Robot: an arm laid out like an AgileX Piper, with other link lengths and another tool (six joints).
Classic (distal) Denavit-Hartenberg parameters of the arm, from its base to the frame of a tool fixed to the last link. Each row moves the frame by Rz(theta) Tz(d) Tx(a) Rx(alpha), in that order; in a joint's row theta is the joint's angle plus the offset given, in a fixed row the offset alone. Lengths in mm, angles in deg.
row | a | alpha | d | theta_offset
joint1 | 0 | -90 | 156.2 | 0
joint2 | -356.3 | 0 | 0 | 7.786
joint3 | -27.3 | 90 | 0 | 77.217
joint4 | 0 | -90 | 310.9 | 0
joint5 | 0 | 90 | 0 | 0
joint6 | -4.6 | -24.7 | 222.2 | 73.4
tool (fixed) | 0 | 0 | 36.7 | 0
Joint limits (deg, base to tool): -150..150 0..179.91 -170..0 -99.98..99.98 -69.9..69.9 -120..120
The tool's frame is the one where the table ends.
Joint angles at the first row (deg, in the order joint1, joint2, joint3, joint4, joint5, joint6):
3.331, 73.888, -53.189, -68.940, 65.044, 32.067
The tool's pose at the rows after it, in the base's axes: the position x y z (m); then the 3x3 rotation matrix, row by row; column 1 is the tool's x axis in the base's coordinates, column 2 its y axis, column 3 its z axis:
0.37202 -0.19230 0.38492; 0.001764 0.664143 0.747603; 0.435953 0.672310 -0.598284; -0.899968 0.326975 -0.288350
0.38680 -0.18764 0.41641; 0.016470 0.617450 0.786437; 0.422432 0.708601 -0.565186; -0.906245 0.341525 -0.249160
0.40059 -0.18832 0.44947; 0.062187 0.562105 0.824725; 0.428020 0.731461 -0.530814; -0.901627 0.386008 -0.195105
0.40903 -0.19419 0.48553; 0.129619 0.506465 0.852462; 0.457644 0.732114 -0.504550; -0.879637 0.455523 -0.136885
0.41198 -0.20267 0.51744; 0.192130 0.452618 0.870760; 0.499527 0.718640 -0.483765; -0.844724 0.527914 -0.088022
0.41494 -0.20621 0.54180; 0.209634 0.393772 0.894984; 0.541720 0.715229 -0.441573; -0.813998 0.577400 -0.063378
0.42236 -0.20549 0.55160; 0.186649 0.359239 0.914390; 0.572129 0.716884 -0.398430; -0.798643 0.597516 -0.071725
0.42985 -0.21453 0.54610; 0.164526 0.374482 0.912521; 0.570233 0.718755 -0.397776; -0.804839 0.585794 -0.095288
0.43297 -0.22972 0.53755; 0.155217 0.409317 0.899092; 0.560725 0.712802 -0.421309; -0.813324 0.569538 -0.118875
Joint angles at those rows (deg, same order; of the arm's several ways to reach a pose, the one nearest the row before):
3.331, 73.327, -58.111, -68.722, 65.278, 28.437
3.331, 73.328, -62.426, -68.722, 63.611, 25.203
1.833, 73.327, -66.892, -67.917, 60.181, 23.116
-0.845, 73.327, -72.199, -64.986, 56.529, 20.947
-4.219, 73.327, -77.283, -60.099, 53.129, 18.141
-7.619, 73.327, -81.721, -52.817, 49.728, 12.371
-9.814, 74.222, -85.134, -45.996, 48.156, 6.094
-11.474, 75.828, -86.300, -44.148, 47.645, 3.413
-13.226, 77.365, -86.780, -44.149, 47.656, 2.477

